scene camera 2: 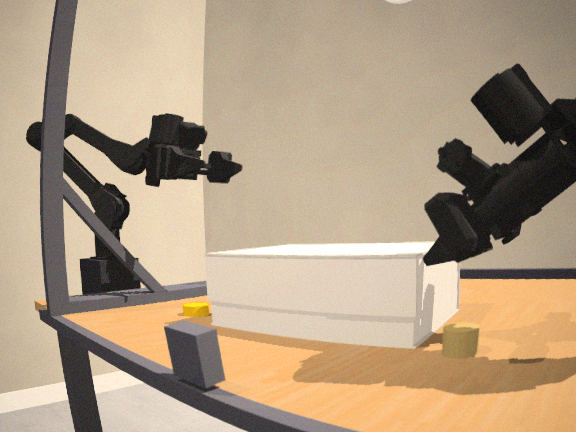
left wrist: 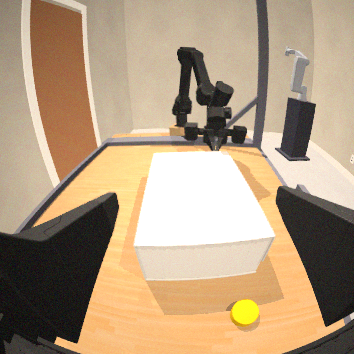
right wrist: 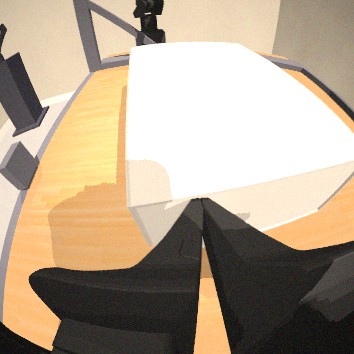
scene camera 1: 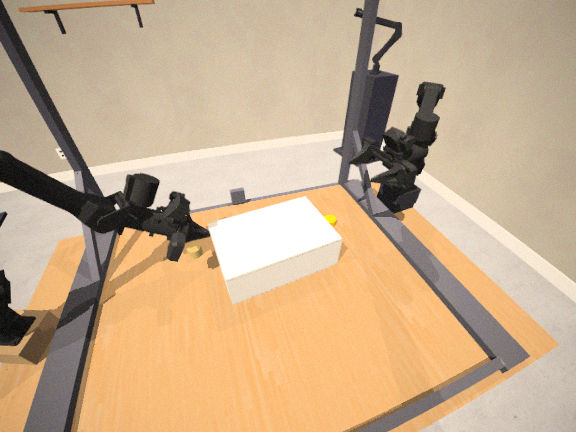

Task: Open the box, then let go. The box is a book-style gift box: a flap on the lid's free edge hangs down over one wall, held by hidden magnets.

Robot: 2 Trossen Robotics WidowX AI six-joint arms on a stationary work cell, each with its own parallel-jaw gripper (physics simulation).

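Seen in the pictures: left gripper, fingertip midpoint: (scene camera 2: 223,165) (left wrist: 199,197) (scene camera 1: 359,171); right gripper, fingertip midpoint: (scene camera 2: 425,262) (left wrist: 214,155) (right wrist: 199,205) (scene camera 1: 210,234); left arm's base, origin of the base link: (scene camera 2: 108,258) (right wrist: 149,31); right arm's base, origin of the base link: (left wrist: 181,124) (scene camera 1: 14,330).
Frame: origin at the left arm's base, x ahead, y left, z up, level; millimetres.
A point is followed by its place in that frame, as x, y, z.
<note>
The white box (scene camera 1: 275,235) {515, 83, 23} (scene camera 2: 312,327) {539, -36, -65} (left wrist: 200,200) {457, 61, 24} (right wrist: 225,115) {614, 32, 24} stands closed on the table, lid flat. The flap (scene camera 2: 310,282) {540, -39, -9} hangs down over the long wall facing scene camera 2, its lower edge a line above the wall's foot. My right gripper (scene camera 1: 209,233) {671, 0, 11} (scene camera 2: 427,262) {671, 0, 11} (left wrist: 214,155) {671, 0, 11} (right wrist: 199,205) {671, 0, 11} is shut and empty, its tips at the top edge of a short wall, near the corner beside the flap wall; whether they touch is unclear. My left gripper (scene camera 1: 362,171) {284, 84, 163} (scene camera 2: 240,167) {284, 84, 163} (left wrist: 199,197) {284, 84, 163} is open and empty, raised beyond the opposite short wall.
A yellow disc (scene camera 1: 330,220) {292, 7, -65} (scene camera 2: 195,309) {305, -17, -69} (left wrist: 245,312) {286, -2, -65} lies near the box's end on the left arm's side. An olive cylinder (scene camera 1: 194,251) {728, -19, -53} (scene camera 2: 460,341) {732, -56, -63} stands below my right gripper. A grey block (scene camera 1: 237,195) {548, -218, -40} (scene camera 2: 195,355) {563, -242, -45} (right wrist: 19,165) {551, -218, -45} sits on the frame rail beyond the flap side.
</note>
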